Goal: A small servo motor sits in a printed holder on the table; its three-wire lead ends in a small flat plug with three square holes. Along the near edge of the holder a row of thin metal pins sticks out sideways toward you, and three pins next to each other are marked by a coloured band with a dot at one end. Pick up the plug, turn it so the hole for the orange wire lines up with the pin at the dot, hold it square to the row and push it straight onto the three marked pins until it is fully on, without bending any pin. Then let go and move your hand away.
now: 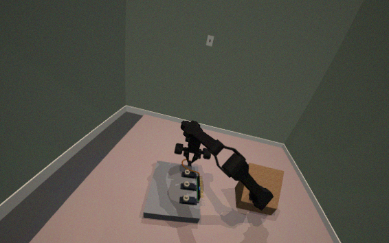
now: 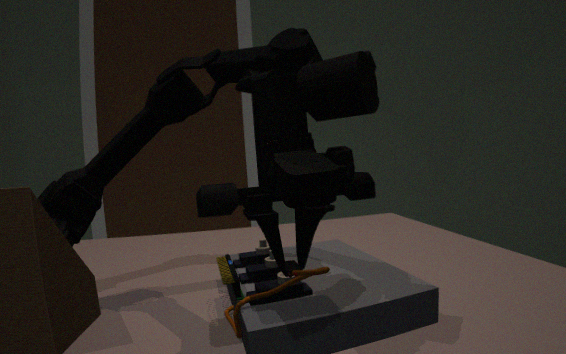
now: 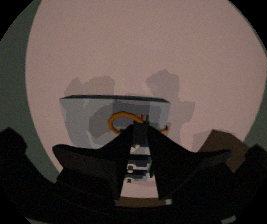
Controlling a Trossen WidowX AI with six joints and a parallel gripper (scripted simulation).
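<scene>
Right now my gripper tip is 70 mm past the blue mark, 130 mm to the right of it and 20 mm above it. Also, from my gripper tip: grey holder: 90 mm ahead, 140 mm to the left, 70 mm below.
</scene>
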